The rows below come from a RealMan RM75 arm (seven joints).
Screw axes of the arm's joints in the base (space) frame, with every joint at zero. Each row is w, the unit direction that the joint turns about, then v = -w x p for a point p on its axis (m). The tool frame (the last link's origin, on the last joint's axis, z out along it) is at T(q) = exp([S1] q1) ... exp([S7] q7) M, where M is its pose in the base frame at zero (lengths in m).
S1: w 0 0 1 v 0 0 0
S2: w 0 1 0 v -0.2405 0 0
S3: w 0 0 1 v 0 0 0
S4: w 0 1 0 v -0.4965 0 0
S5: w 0 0 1 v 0 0 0
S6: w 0 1 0 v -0.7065 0 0
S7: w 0 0 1 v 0 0 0
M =
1 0 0 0
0 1 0 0
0 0 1 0.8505
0 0 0 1
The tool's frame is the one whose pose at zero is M.
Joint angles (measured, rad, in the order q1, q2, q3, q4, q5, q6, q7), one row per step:
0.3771, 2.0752, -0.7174, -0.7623, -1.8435, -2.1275, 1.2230
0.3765, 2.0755, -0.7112, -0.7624, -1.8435, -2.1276, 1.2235
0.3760, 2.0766, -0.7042, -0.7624, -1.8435, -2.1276, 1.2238
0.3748, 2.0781, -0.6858, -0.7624, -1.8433, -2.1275, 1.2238
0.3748, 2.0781, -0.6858, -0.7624, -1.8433, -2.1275, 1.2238
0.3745, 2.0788, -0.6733, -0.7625, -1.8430, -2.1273, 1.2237
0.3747, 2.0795, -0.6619, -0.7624, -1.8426, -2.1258, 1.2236
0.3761, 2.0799, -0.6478, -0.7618, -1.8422, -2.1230, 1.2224
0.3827, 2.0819, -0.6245, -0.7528, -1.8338, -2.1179, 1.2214
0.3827, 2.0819, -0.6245, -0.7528, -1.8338, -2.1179, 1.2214
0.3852, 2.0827, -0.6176, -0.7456, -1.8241, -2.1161, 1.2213
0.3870, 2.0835, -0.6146, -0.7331, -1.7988, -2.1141, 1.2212
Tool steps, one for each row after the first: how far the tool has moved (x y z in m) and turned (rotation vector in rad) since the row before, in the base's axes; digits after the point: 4 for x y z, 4 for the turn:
0.0004, 0.0001, 0.0006, 0.0046, 0.0023, -0.0038
0.0003, 0.0001, 0.0005, 0.0051, 0.0033, -0.0041
0.0010, 0.0004, 0.0017, 0.0146, 0.0074, -0.0102
0.0000, 0.0000, 0.0000, 0.0000, 0.0000, 0.0000
0.0006, 0.0005, 0.0013, 0.0104, 0.0047, -0.0063
0.0005, 0.0007, 0.0011, 0.0102, 0.0040, -0.0063
0.0005, 0.0012, 0.0014, 0.0138, 0.0042, -0.0068
-0.0007, 0.0029, 0.0016, 0.0225, 0.0188, -0.0112
0.0000, 0.0000, 0.0000, 0.0000, 0.0000, 0.0000
-0.0007, 0.0011, 0.0005, 0.0090, 0.0137, -0.0045
-0.0016, 0.0014, 0.0008, 0.0139, 0.0268, -0.0044

